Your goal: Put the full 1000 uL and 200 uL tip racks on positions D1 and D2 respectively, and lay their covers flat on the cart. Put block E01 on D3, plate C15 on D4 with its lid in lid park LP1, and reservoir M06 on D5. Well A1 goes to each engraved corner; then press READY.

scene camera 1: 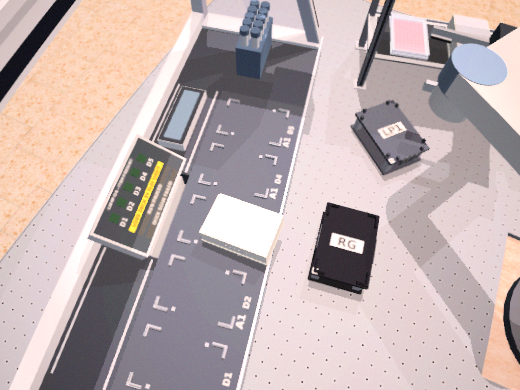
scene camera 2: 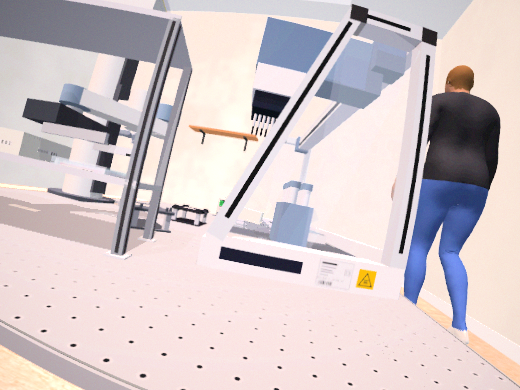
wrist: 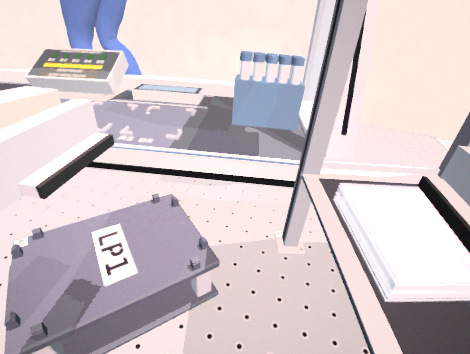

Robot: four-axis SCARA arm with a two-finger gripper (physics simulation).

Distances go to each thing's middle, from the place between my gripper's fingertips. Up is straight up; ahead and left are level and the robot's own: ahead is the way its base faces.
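You'd find my gripper 36 cm short of the tube rack (scene camera 1: 250, 62), 5 cm to the right of it and 9 cm above it. Going by their middles, that rack is the nearest to my gripper of the things named here. Then there's the glass trough (scene camera 1: 180, 123), and from my hand that's 42 cm ahead of it, 29 cm to the left of it and 11 cm below it.
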